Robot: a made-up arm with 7 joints.
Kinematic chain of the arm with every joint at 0, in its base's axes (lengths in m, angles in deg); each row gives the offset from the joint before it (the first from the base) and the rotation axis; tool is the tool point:
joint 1: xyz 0 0 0.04 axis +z
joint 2: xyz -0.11 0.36 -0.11 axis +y
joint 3: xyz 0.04 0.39 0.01 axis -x
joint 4: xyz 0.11 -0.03 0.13 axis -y
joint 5: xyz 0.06 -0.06 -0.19 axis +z
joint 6: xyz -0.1 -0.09 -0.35 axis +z
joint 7: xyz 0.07 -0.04 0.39 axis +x
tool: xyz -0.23 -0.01 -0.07
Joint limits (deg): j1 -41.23..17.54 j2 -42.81..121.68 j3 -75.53..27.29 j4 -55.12..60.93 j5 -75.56..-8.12 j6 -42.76..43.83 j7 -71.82..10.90
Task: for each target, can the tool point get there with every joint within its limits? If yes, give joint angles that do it. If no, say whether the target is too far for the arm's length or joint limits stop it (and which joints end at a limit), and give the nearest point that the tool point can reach.
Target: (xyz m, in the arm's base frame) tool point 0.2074 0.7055 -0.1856
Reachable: yes | joints -34.99 76.21 9.74 34.14 -27.70 -32.43 -28.79
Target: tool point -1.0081 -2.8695 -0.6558
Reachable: no: too far | nearest point -0.4466 0.3027 -0.2257 | short by 3.250 m
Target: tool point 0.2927 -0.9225 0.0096
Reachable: no: joint limits stop it (at a limit: joint 1, joint 4, joint 5, joint 6) | nearest point 0.3964 0.2053 -0.0469 | short by 1.134 m
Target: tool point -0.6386 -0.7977 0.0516
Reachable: no: joint limits stop it (at a limit: joint 1, joint 2, joint 4, joint 5, joint 7) | nearest point -0.3832 0.3129 -0.0034 | short by 1.141 m
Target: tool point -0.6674 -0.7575 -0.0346
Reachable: no: joint limits stop it (at a limit: joint 1, joint 2, joint 4, joint 5, joint 6) | nearest point -0.4813 0.3090 -0.1917 | short by 1.094 m
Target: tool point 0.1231 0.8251 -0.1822
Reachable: yes | joints -10.95 -17.89 -36.14 32.67 -62.66 21.81 -52.91
